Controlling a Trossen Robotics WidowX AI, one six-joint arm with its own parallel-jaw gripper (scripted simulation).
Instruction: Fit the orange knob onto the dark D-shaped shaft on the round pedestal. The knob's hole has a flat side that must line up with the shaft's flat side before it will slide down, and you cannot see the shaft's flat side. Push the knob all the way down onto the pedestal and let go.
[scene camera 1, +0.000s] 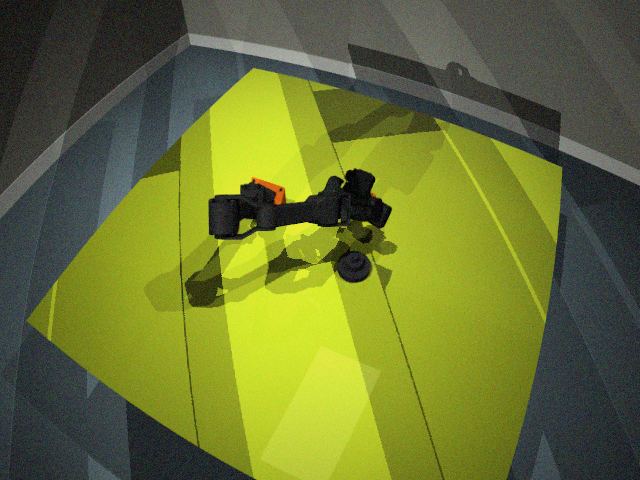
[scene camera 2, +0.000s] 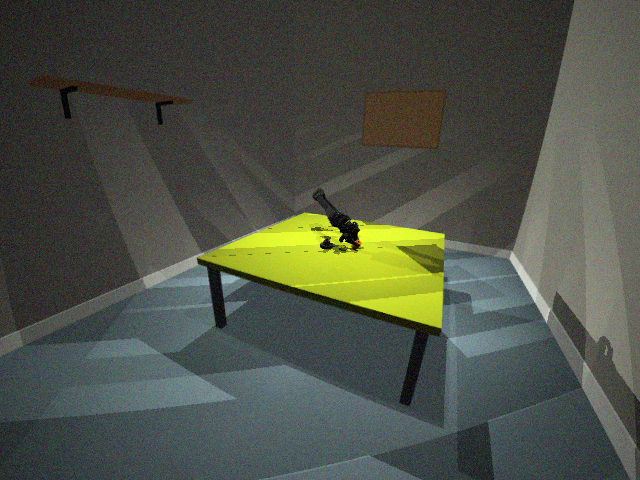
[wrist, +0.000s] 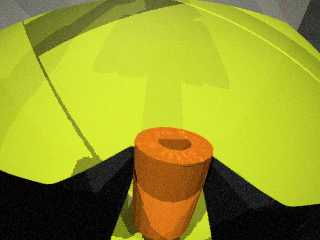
Note:
In view: my gripper (scene camera 1: 368, 197).
My gripper also shows in the wrist view (wrist: 170, 157).

